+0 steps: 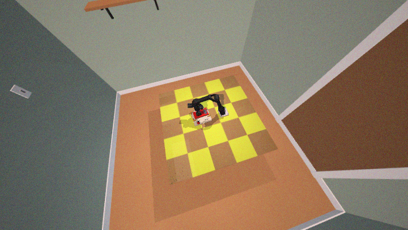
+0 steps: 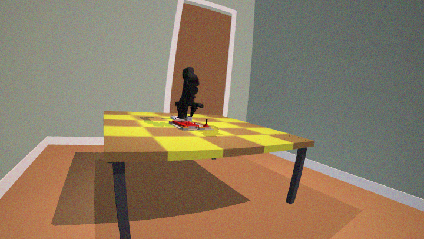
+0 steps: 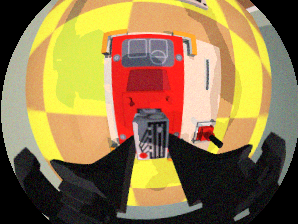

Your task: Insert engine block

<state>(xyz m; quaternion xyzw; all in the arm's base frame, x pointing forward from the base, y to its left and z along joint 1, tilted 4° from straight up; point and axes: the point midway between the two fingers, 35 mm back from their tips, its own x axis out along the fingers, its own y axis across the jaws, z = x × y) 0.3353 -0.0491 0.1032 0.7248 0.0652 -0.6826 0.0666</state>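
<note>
The grey engine block is 1 cm below my gripper tip.
</note>
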